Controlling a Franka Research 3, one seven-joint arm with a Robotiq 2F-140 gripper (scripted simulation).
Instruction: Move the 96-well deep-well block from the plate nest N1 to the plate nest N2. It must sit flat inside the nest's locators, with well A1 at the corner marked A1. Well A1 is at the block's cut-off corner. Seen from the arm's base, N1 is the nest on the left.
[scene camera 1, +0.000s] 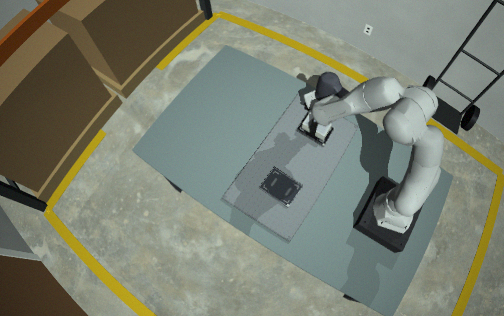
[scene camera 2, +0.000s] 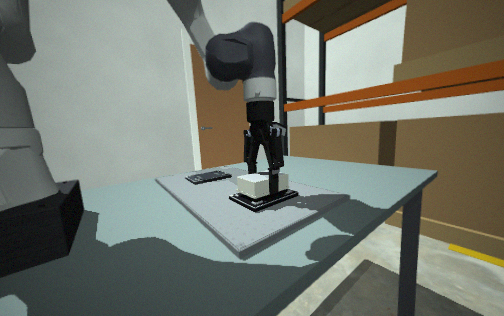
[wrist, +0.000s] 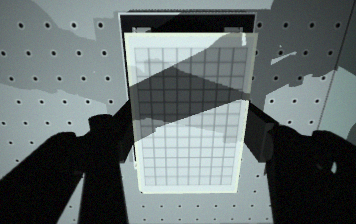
Note:
In view: my gripper (scene camera 2: 262, 189), a white 96-well deep-well block (scene camera 2: 256, 185), a black plate nest N2 (wrist: 158, 23) and a plate nest N1 (scene camera 1: 278, 190).
My gripper shows as well in the wrist view (wrist: 186, 109).

